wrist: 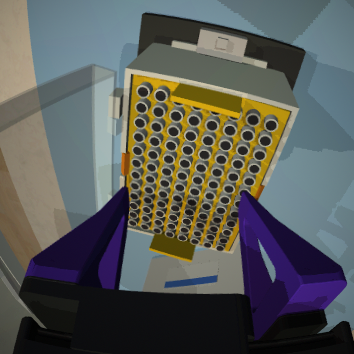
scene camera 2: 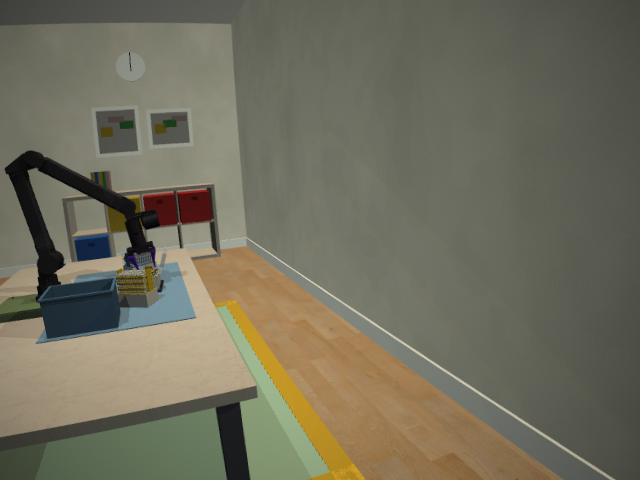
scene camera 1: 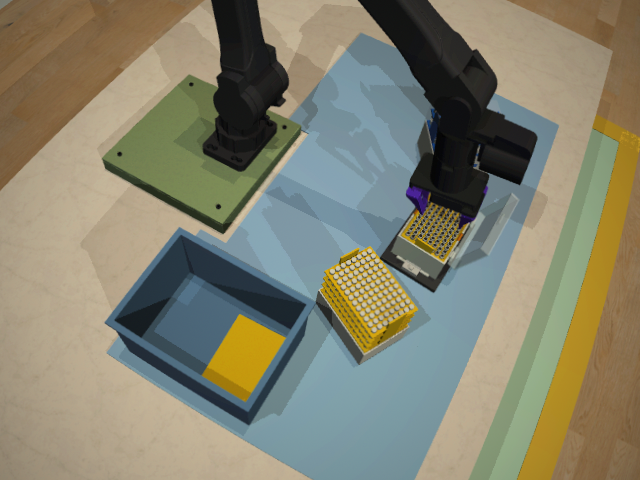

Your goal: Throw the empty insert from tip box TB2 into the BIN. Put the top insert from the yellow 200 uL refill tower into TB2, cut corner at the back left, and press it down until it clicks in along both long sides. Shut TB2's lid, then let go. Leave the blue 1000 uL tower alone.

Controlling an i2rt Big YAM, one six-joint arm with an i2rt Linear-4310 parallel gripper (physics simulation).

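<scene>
TB2 (scene camera 1: 419,253) (wrist: 210,80) stands on a dark base with its clear lid (scene camera 1: 500,224) (wrist: 103,140) swung open at one long side. A yellow insert with tips (scene camera 1: 436,232) (wrist: 190,150) lies inside its rim; an orange clip shows at each long side. Whether both are engaged, and where the cut corner is, I cannot tell. My gripper (scene camera 1: 444,215) (scene camera 2: 145,266) (wrist: 184,197) is open and empty over TB2, one fingertip near each long side. A yellow insert (scene camera 1: 248,351) lies in the BIN (scene camera 1: 178,356) (scene camera 2: 82,310). The yellow tower (scene camera 1: 369,294) (scene camera 2: 135,284) stands between BIN and TB2.
The blue tower (scene camera 1: 433,135) stands beyond TB2, mostly hidden behind my arm in scene camera 1. The green base plate (scene camera 1: 170,149) of the arm is at the left. The blue mat (scene camera 1: 382,413) lies under the boxes, towers and BIN.
</scene>
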